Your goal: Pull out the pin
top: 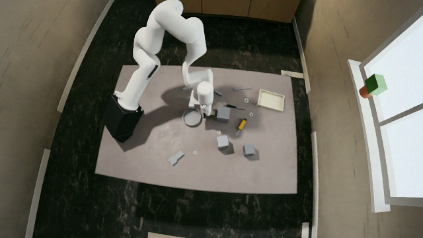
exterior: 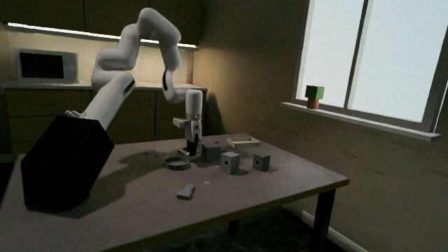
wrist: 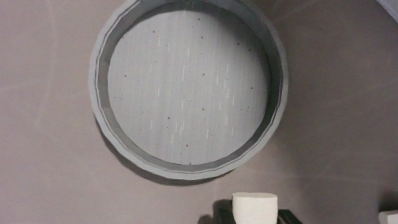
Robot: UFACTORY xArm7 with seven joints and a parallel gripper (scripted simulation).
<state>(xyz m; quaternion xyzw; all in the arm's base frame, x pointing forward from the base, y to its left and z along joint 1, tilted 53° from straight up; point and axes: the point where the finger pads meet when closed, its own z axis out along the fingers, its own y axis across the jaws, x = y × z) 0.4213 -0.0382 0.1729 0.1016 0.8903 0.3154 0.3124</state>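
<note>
The round grey dish lies 8 cm behind my hand, 4 cm to the right of it and 4 cm below it. From my hand the other things lie so: cream tray: 39 cm ahead, 16 cm to the left, 4 cm below.
</note>
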